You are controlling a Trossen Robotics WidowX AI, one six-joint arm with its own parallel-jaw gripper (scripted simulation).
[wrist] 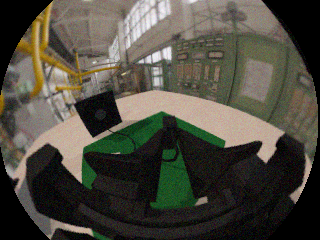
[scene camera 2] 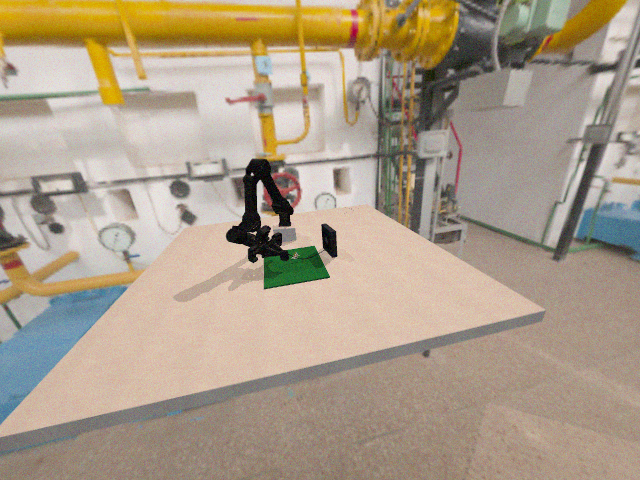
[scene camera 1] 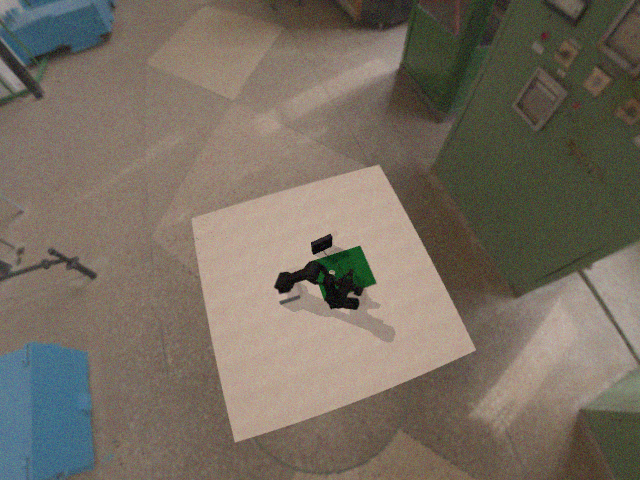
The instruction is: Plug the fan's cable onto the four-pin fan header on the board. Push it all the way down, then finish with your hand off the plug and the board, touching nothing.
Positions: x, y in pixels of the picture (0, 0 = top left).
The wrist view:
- gripper: 169, 131
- black fan: 98, 112
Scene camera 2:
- gripper: 282, 253
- green board: 277, 273
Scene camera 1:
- green board: 354, 258
